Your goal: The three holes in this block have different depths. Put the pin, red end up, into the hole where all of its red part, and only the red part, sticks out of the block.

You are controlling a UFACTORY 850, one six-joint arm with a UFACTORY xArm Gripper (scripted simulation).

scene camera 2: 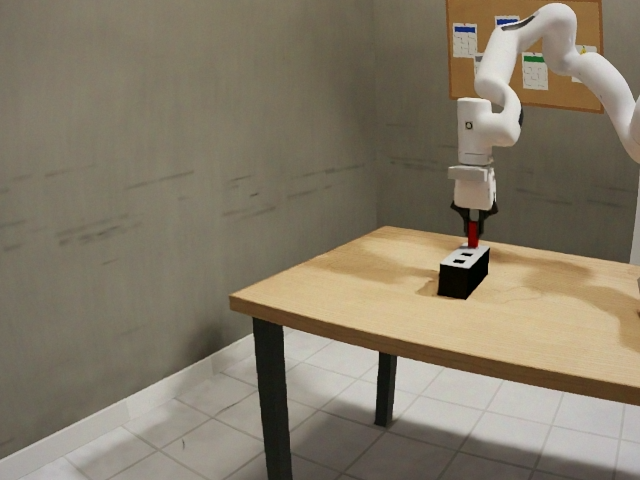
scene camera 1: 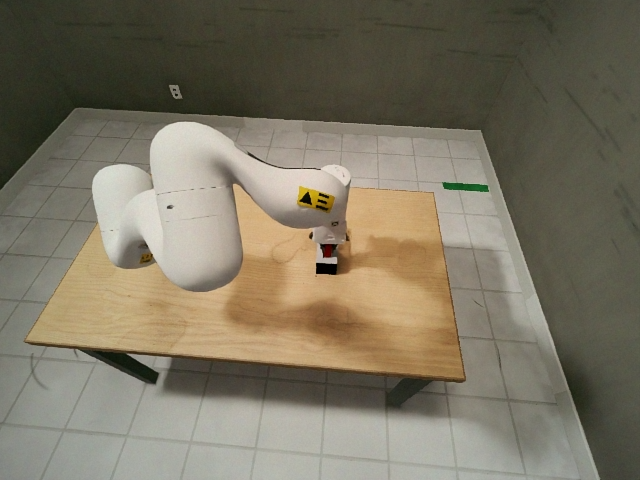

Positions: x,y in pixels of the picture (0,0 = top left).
Labels:
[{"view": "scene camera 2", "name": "gripper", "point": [473,236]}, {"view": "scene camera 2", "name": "black block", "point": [459,276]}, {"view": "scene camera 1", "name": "gripper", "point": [327,249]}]

